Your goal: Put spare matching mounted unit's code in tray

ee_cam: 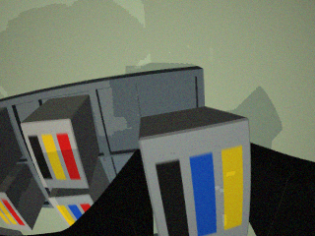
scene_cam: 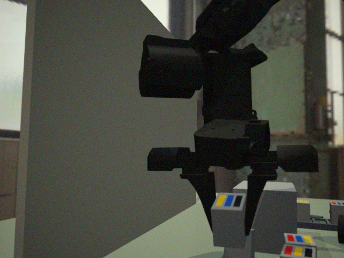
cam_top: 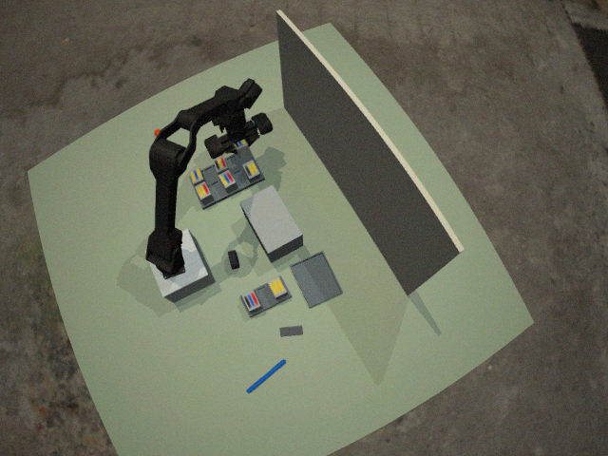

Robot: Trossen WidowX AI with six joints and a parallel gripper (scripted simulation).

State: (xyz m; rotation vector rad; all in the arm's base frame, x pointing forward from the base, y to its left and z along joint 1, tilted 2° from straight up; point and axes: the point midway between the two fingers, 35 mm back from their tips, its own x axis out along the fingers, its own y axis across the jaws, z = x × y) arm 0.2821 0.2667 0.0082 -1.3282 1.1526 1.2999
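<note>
My gripper tip is now 7 cm short of the grey tray, 41 cm to the left of it and 6 cm above it. Round my gripper tip: black tape roll (12 cm behind, 29 cm to the right, 4 cm below); then dark panel (24 cm ahead, 21 cm to the right, 16 cm above); then mounted unit (1 cm ahead, 23 cm to the right, 1 cm below).
</note>
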